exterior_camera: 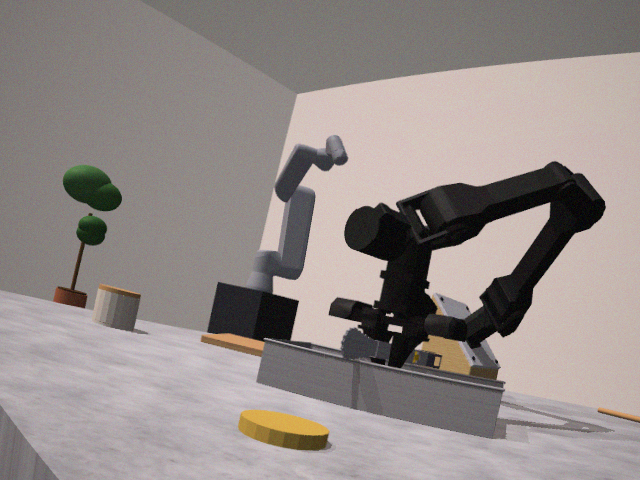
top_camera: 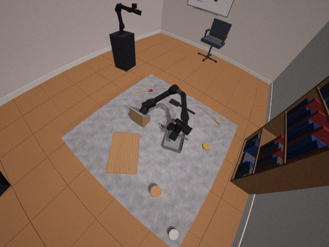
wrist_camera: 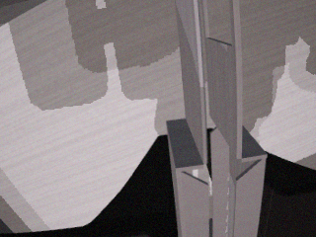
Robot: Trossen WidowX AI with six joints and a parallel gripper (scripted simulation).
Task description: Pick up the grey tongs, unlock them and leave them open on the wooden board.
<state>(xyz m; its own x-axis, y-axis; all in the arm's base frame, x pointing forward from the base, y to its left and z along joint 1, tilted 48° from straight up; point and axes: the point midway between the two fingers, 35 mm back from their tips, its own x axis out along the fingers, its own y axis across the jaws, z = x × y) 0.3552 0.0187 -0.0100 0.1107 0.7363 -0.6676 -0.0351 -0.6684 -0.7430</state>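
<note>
My gripper tip is 10 mm to the right of the grey roasting tin. The rest, counted from my gripper tip: yellow disc: 310 mm ahead, 70 mm to the left, 20 mm below; black spatula: 110 mm behind, 390 mm to the left, 30 mm below; yellow lock piece: 80 mm behind, 40 mm above.
</note>
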